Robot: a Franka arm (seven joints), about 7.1 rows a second.
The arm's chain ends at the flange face. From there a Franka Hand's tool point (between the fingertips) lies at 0.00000 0.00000 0.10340 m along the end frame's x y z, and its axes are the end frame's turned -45 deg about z.
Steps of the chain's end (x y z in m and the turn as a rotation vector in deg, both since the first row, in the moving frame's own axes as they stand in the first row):
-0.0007 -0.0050 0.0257 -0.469 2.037 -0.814
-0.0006 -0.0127 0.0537 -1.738 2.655 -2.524
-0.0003 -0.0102 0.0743 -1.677 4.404 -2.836
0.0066 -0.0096 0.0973 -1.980 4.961 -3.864
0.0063 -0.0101 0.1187 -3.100 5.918 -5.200
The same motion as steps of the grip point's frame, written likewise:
0.0051 -0.0008 0.0256 -1.772 1.109 -0.814
0.0098 -0.0038 0.0535 -3.106 0.648 -2.524
0.0107 0.0002 0.0740 -4.300 1.928 -2.836
0.0155 0.0066 0.0969 -4.908 2.108 -3.864
0.0157 0.0086 0.1180 -6.377 1.993 -5.200

